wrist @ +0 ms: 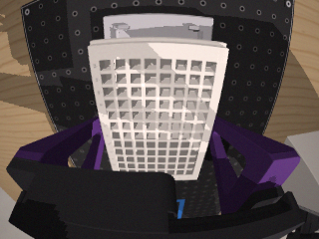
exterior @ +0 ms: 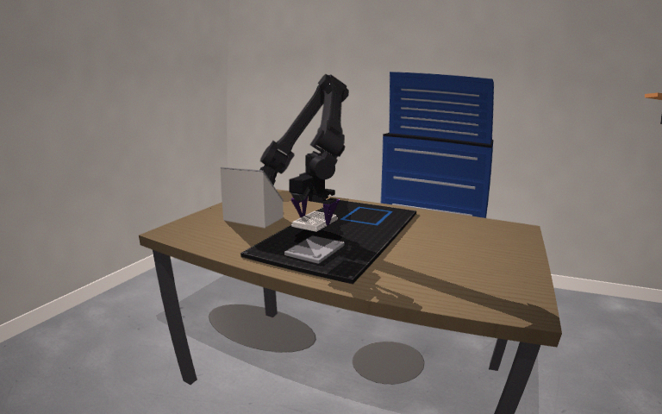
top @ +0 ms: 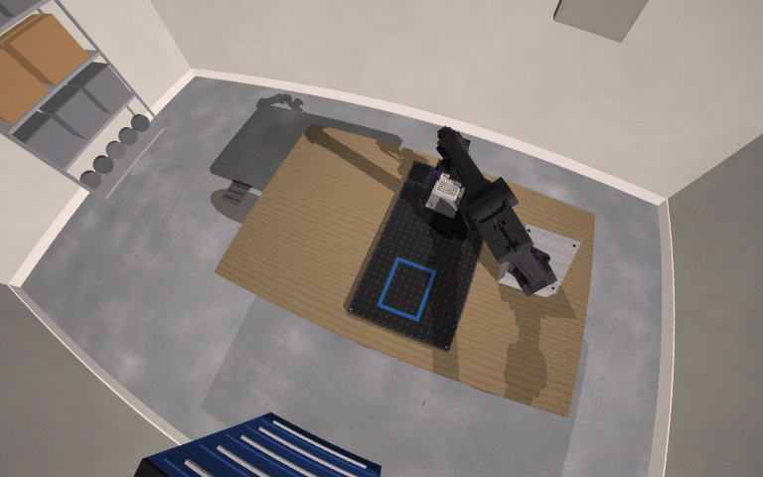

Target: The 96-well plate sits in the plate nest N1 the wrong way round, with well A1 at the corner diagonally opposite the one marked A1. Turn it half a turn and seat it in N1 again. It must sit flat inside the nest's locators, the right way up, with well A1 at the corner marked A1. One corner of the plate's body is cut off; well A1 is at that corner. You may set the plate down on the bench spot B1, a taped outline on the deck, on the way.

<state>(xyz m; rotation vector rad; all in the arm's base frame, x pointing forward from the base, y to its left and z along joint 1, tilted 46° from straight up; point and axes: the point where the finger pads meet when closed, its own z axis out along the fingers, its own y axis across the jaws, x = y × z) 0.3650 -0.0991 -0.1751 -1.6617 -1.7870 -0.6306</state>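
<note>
My hand is 9 cm above the grey plate nest N1. From my hand the other things lie so: A1 label (5 cm ahead, 8 cm to the left, 9 cm below); then white 96-well plate (right at my hand).
</note>
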